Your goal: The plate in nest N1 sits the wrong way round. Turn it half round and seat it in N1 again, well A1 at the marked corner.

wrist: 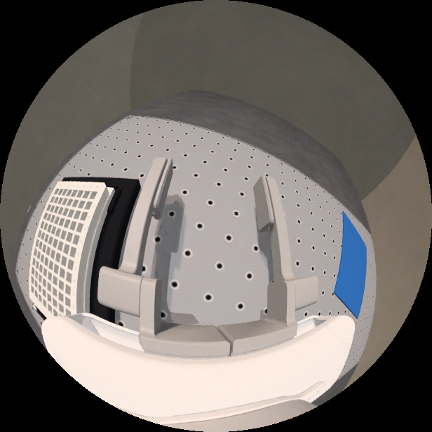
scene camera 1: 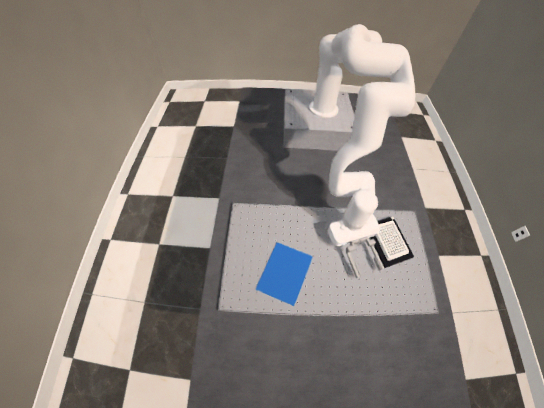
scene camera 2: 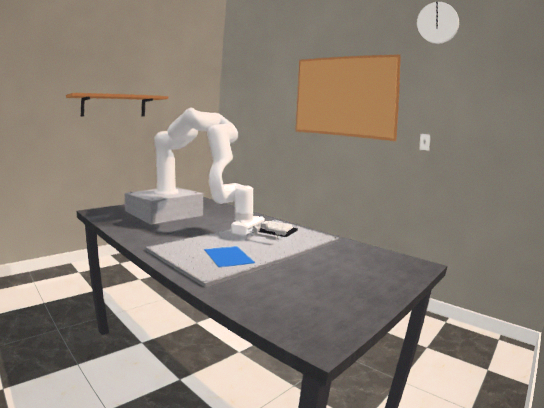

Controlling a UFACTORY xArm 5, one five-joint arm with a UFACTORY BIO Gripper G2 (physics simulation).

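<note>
A white gridded well plate sits on the black nest at the right of the pegboard. A wide strip of the nest shows along the plate's side nearer the gripper. I cannot tell whether the plate is fully down in the nest, and well A1 and the marked corner are too small to make out. My gripper is shut to its narrowest with nothing between its fingers, which still stand apart. It is beside the nest, low over the pegboard, with one finger close to the nest's side.
A grey pegboard lies under the nest and the gripper. A flat blue sheet lies on it, on the other side of the gripper from the nest. The arm stands on a grey block.
</note>
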